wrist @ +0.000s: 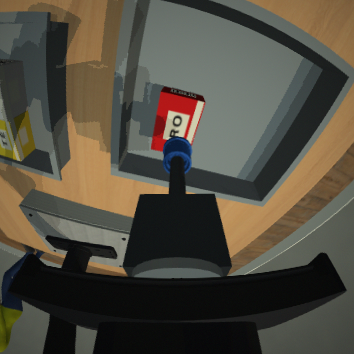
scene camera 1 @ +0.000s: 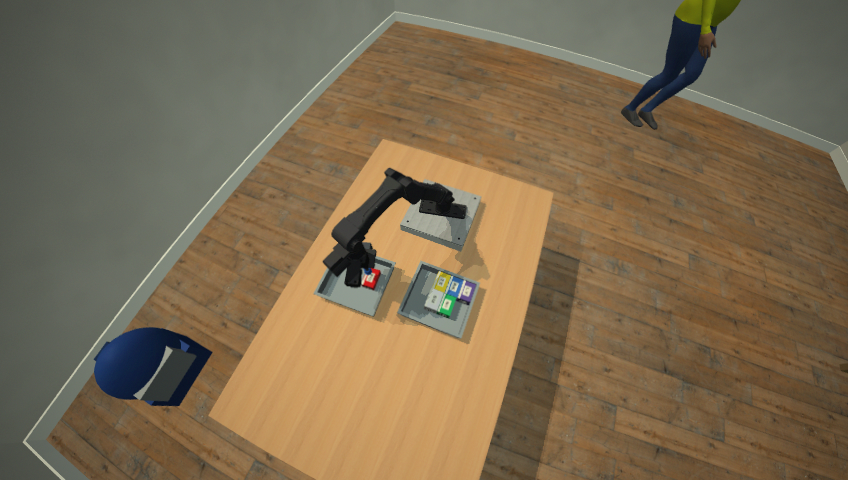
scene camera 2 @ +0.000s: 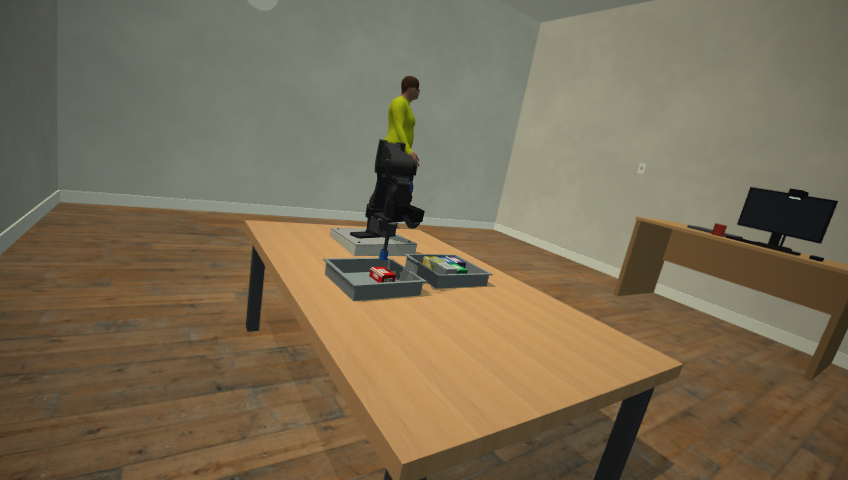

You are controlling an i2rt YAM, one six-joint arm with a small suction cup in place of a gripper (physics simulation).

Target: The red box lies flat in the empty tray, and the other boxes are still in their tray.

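Pixels of known places: end effector, tool point: (wrist: 176, 149) (scene camera 1: 368, 271) (scene camera 2: 383, 258); arm's base, origin of the base link: (wrist: 81, 245) (scene camera 1: 442, 209) (scene camera 2: 373, 235).
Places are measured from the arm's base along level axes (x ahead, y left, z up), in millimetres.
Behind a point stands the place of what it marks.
Observation:
The red box (scene camera 1: 371, 278) @(z -11, x 365, y -220 mm) (scene camera 2: 382, 273) @(z -13, x 376, y -240 mm) (wrist: 175, 119) @(z -11, x 369, y -224 mm) lies flat on the floor of the left grey tray (scene camera 1: 337, 298) @(z -43, x 461, y -336 mm) (scene camera 2: 379, 290) @(z -19, x 479, y -330 mm) (wrist: 246, 70) @(z -42, x 434, y -302 mm), near its wall on the arm's side. My blue suction cup (scene camera 1: 368, 271) (scene camera 2: 383, 254) (wrist: 177, 154) hangs a little above the box's near end, apart from it and holding nothing. The other boxes (scene camera 1: 449, 290) @(z -1, x 358, y 82 mm) (scene camera 2: 446, 262) @(z -1, x 366, y 74 mm), yellow, blue, purple, white and green, lie together in the right grey tray (scene camera 1: 438, 322) @(z -43, x 475, y 62 mm) (scene camera 2: 468, 279) @(z -17, x 500, y 50 mm). In the wrist view only a yellow box (wrist: 14, 138) @(z -4, x 329, y 21 mm) shows at the left edge.
The two trays stand side by side on a wooden table (scene camera 1: 385, 388) @(z -45, x 738, y -78 mm) (scene camera 2: 474, 370) @(z -45, x 863, y -361 mm). The arm's grey base plate (scene camera 1: 438, 230) @(z 5, x 111, y -1 mm) (scene camera 2: 354, 238) @(z -2, x 29, y -116 mm) (wrist: 70, 221) @(z 4, x 134, y -21 mm) is behind them. A person (scene camera 1: 677, 59) (scene camera 2: 401, 119) walks behind the table. A blue bin (scene camera 1: 140, 364) sits on the floor, and a desk (scene camera 2: 743, 256) stands at the right wall.

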